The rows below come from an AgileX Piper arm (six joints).
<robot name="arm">
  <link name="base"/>
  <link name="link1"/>
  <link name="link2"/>
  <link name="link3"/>
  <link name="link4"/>
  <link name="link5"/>
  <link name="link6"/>
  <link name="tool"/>
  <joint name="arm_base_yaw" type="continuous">
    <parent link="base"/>
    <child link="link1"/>
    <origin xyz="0 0 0.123"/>
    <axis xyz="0 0 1"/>
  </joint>
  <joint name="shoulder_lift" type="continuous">
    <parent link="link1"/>
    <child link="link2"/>
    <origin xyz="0 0 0"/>
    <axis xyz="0 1 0"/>
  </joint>
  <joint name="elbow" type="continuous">
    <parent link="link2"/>
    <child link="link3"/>
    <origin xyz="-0.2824 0 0.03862"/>
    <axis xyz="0 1 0"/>
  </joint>
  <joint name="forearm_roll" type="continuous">
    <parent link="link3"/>
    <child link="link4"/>
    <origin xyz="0.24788 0 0.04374"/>
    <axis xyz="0.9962 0 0.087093"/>
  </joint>
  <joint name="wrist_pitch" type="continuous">
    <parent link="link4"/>
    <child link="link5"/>
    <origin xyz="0 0 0"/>
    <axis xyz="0 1 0"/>
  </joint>
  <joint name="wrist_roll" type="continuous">
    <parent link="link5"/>
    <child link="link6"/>
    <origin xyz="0.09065 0 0.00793"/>
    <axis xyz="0.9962 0 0.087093"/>
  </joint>
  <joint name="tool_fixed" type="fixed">
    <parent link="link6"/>
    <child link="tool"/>
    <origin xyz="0 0 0" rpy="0 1.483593 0"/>
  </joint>
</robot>
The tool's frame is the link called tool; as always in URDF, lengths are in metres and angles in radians. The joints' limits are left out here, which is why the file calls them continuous.
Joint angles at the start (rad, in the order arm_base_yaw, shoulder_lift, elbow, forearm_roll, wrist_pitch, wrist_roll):
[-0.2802, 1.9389, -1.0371, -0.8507, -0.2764, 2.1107]
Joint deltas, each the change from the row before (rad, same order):
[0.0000, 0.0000, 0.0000, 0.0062, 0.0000, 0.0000]
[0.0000, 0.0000, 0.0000, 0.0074, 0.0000, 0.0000]
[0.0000, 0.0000, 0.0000, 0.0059, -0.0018, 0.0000]
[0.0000, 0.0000, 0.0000, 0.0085, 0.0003, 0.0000]
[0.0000, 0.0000, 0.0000, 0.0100, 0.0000, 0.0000]
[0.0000, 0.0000, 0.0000, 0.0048, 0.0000, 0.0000]
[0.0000, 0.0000, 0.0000, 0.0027, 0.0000, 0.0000]
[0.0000, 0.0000, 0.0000, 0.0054, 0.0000, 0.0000]
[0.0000, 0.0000, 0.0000, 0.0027, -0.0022, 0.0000]
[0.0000, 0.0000, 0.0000, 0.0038, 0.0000, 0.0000]
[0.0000, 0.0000, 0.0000, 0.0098, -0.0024, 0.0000]
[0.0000, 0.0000, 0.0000, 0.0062, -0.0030, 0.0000]
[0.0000, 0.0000, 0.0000, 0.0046, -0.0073, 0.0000]
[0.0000, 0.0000, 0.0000, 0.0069, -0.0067, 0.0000]
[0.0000, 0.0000, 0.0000, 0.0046, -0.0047, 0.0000]
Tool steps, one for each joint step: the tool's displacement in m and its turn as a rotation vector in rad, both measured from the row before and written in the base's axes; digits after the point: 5 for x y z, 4 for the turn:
[0.00005, -0.00012, 0.00008, 0.0041, -0.0012, -0.0045]
[0.00006, -0.00015, 0.00009, 0.0049, -0.0014, -0.0054]
[0.00013, -0.00002, 0.00018, 0.0045, -0.0025, -0.0034]
[0.00006, -0.00019, 0.00009, 0.0055, -0.0014, -0.0063]
[0.00008, -0.00020, 0.00012, 0.0066, -0.0019, -0.0073]
[0.00004, -0.00010, 0.00006, 0.0032, -0.0009, -0.0035]
[0.00002, -0.00005, 0.00003, 0.0018, -0.0005, -0.0020]
[0.00004, -0.00011, 0.00007, 0.0036, -0.0010, -0.0039]
[0.00012, 0.00006, 0.00017, 0.0025, -0.0023, -0.0009]
[0.00003, -0.00008, 0.00005, 0.0025, -0.0007, -0.0028]
[0.00018, -0.00008, 0.00027, 0.0072, -0.0038, -0.0060]
[0.00018, 0.00002, 0.00026, 0.0050, -0.0036, -0.0031]
[0.00035, 0.00027, 0.00051, 0.0052, -0.0069, 0.0002]
[0.00034, 0.00019, 0.00050, 0.0065, -0.0069, -0.0018]
[0.00024, 0.00013, 0.00035, 0.0044, -0.0048, -0.0011]

